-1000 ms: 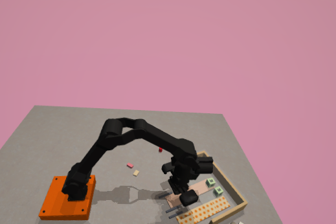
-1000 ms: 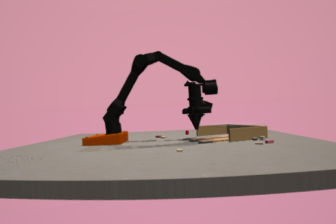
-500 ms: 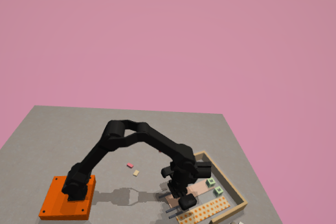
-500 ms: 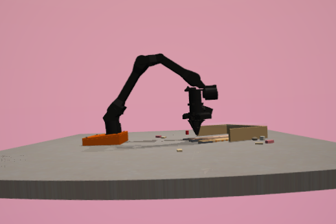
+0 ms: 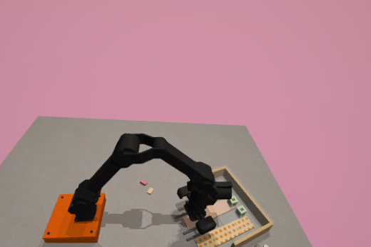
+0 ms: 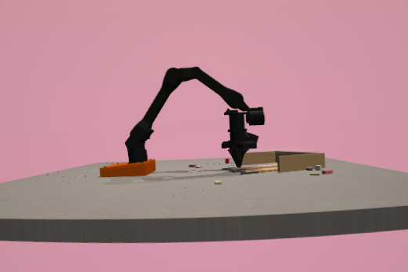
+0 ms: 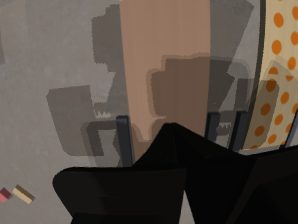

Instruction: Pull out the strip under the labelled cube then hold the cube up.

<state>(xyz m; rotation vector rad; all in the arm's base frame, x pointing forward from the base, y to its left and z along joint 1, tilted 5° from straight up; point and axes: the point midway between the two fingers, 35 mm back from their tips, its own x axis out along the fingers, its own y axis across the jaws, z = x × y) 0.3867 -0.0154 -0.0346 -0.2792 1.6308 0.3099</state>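
The plain peach strip lies 80 mm ahead of my gripper tip and 30 mm to the left of it. Also, from my gripper tip: small red block (30 mm behind, 290 mm to the left).
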